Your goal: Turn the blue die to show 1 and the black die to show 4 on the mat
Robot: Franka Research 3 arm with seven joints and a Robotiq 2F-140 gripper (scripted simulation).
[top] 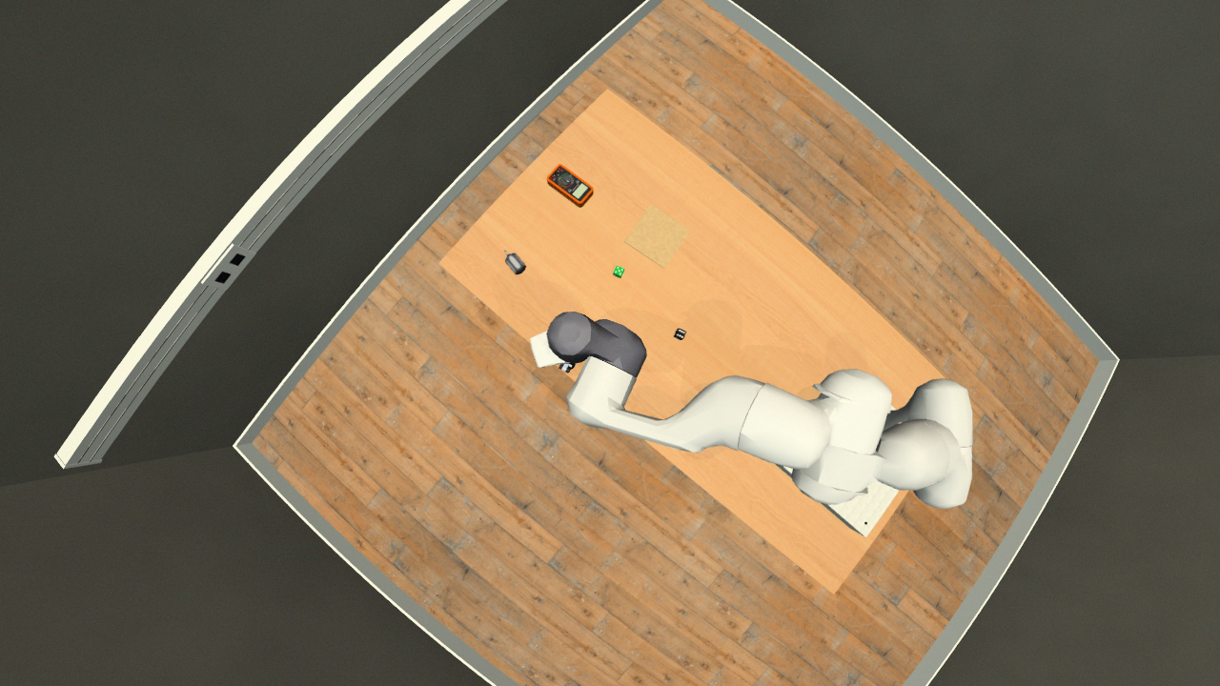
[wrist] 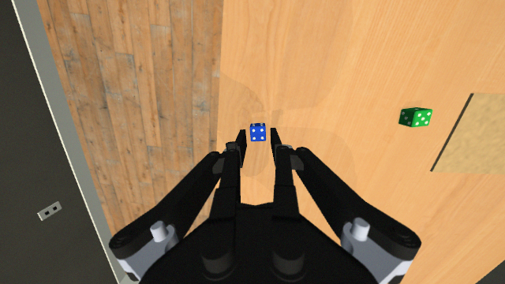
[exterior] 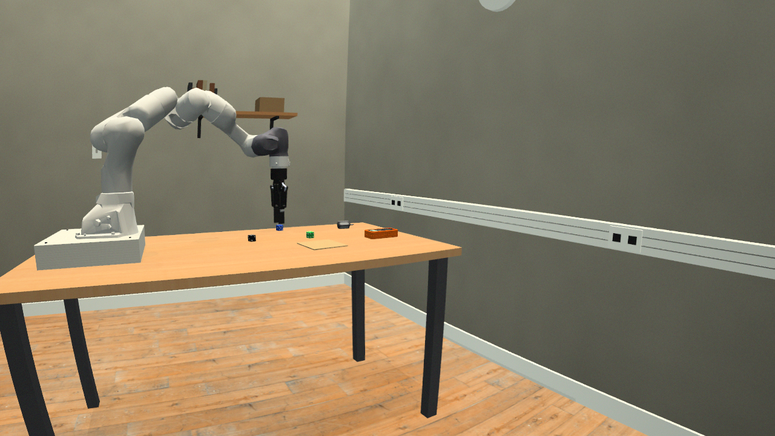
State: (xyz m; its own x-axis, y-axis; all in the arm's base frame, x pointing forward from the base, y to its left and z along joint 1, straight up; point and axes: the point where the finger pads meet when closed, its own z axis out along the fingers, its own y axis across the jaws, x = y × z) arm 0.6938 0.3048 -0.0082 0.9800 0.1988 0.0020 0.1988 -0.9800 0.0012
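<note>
My hand is 5 cm above the blue die. From my hand the other things lie so: green die: 24 cm to the right, 6 cm ahead, 5 cm below; then grey gadget: 30 cm ahead, 7 cm to the right, 5 cm below; then black die: 21 cm to the right, 18 cm behind, 5 cm below.
</note>
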